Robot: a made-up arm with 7 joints. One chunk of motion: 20 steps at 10 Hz.
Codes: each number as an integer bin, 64 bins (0 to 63) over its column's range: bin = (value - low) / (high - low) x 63, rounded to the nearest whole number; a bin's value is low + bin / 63 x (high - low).
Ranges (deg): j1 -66..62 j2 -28..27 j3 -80..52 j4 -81..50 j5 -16..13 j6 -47..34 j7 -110..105
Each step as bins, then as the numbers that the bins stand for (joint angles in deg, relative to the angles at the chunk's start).
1 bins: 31 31 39 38 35 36 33
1 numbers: -3.02 -0.94 1.71 -1.98 0.11 -0.71 2.62
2 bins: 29 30 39 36 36 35 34
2 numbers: -7.08 -1.81 1.71 -6.14 0.57 -2.00 6.03
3 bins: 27 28 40 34 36 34 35
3 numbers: -11.14 -3.56 3.81 -10.30 0.57 -3.29 9.44
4 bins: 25 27 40 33 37 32 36
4 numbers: -15.21 -4.43 3.81 -12.38 1.03 -5.86 12.86
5 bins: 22 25 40 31 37 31 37
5 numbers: -21.30 -6.17 3.81 -16.54 1.03 -7.14 16.27
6 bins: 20 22 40 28 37 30 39
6 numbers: -25.37 -8.79 3.81 -22.78 1.03 -8.43 23.10
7 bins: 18 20 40 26 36 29 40
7 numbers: -29.43 -10.54 3.81 -26.94 0.57 -9.71 26.51
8 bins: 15 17 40 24 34 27 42
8 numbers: -35.52 -13.16 3.81 -31.10 -0.35 -12.29 33.33
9 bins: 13 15 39 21 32 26 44
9 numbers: -39.59 -14.90 1.71 -37.33 -1.27 -13.57 40.16
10 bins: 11 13 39 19 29 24 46
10 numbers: -43.65 -16.65 1.71 -41.49 -2.65 -16.14 46.98
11 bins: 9 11 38 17 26 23 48
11 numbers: -47.71 -18.40 -0.38 -45.65 -4.03 -17.43 53.81
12 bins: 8 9 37 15 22 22 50
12 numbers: -49.75 -20.14 -2.48 -49.81 -5.87 -18.71 60.63
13 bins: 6 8 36 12 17 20 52
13 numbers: -53.81 -21.02 -4.57 -56.05 -8.17 -21.29 67.46
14 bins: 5 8 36 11 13 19 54
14 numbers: -55.84 -21.02 -4.57 -58.13 -10.02 -22.57 74.29
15 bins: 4 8 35 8 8 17 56
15 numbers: -57.87 -21.02 -6.67 -64.37 -12.32 -25.14 81.11
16 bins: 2 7 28 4 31 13 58
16 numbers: -61.94 -21.89 -21.33 -72.68 -1.73 -30.29 87.94
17 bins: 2 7 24 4 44 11 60
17 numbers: -61.94 -21.89 -29.71 -72.68 4.25 -32.86 94.76
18 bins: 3 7 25 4 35 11 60
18 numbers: -59.90 -21.89 -27.62 -72.68 0.11 -32.86 94.76
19 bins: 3 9 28 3 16 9 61
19 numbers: -59.90 -20.14 -21.33 -74.76 -8.63 -35.43 98.17
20 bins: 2 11 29 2 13 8 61
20 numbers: -61.94 -18.40 -19.24 -76.84 -10.02 -36.71 98.17
